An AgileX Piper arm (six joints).
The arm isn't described. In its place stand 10 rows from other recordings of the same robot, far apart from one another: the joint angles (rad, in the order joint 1, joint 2, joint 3, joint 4, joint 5, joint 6), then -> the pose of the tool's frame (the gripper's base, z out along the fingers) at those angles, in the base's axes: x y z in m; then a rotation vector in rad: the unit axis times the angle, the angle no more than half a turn.
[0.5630 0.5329 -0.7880 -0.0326 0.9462 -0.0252] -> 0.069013 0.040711 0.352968 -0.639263 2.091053 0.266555
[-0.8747 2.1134 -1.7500 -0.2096 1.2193 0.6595] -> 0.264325 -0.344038 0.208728 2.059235 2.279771 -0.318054
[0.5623 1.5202 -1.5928 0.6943 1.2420 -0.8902] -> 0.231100 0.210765 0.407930 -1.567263 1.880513 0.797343
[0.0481 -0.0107 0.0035 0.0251 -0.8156 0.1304] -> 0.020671 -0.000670 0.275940 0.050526 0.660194 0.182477
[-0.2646 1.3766 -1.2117 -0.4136 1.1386 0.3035] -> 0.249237 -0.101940 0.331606 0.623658 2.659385 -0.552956
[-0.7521 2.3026 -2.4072 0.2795 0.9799 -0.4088] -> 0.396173 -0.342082 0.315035 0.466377 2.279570 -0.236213
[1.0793 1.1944 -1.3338 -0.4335 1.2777 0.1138] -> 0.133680 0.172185 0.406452 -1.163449 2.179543 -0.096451
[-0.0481 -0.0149 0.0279 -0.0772 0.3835 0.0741] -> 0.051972 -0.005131 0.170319 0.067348 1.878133 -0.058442
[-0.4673 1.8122 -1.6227 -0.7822 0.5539 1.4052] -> 0.368892 -0.223923 0.342564 1.319620 1.576384 -0.249694
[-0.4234 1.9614 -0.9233 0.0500 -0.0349 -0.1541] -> 0.330165 -0.148965 0.105925 0.398247 2.468850 -0.223521
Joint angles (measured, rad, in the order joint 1, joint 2, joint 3, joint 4, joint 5, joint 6), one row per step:
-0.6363, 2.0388, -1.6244, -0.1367, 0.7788, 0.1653
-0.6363, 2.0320, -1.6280, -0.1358, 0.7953, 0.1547
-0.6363, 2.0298, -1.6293, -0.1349, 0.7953, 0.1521
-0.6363, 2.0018, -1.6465, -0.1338, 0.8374, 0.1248
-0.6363, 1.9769, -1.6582, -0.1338, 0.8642, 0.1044
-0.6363, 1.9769, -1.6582, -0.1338, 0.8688, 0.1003
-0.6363, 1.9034, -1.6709, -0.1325, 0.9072, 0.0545
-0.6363, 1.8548, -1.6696, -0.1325, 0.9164, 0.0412
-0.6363, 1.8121, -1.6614, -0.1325, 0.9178, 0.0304
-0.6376, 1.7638, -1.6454, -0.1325, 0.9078, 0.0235
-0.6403, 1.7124, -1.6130, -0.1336, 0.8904, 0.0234
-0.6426, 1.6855, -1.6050, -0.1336, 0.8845, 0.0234
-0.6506, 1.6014, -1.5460, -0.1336, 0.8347, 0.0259
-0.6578, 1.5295, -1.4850, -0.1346, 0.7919, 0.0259
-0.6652, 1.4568, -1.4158, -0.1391, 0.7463, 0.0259
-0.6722, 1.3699, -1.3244, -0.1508, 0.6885, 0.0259
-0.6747, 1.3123, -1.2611, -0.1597, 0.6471, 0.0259
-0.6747, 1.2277, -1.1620, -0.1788, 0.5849, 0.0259
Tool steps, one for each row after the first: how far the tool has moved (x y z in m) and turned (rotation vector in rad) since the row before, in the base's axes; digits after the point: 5 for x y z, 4 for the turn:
-0.00125, 0.00082, 0.00340, 0.0004, 0.0083, 0.0070
0.00000, 0.00007, 0.00134, -0.0022, -0.0024, 0.0020
-0.00350, 0.00224, 0.01567, -0.0108, 0.0070, 0.0185
-0.00316, 0.00207, 0.01325, -0.0129, -0.0004, 0.0146
-0.00032, 0.00019, -0.00019, 0.0013, 0.0052, 0.0030
-0.01007, 0.00719, 0.03380, -0.0431, -0.0222, 0.0348
-0.00740, 0.00538, 0.01963, -0.0275, -0.0255, 0.0101
-0.00706, 0.00520, 0.01504, -0.0237, -0.0222, 0.0088
-0.00840, 0.00566, 0.01509, -0.0278, -0.0310, 0.0056
-0.00999, 0.00617, 0.01115, -0.0225, -0.0284, -0.0003
-0.00537, 0.00297, 0.00816, -0.0148, -0.0198, -0.0015
-0.01681, 0.00948, 0.01576, -0.0438, -0.0606, -0.0032
-0.01509, 0.00875, 0.00886, -0.0334, -0.0416, -0.0015
-0.01557, 0.00914, 0.00544, -0.0337, -0.0355, -0.0014
-0.01842, 0.01160, 0.00219, -0.0421, -0.0339, 0.0008
-0.01164, 0.00829, -0.00029, -0.0291, -0.0218, 0.0036
-0.01649, 0.01292, -0.00387, -0.0444, -0.0244, 0.0099

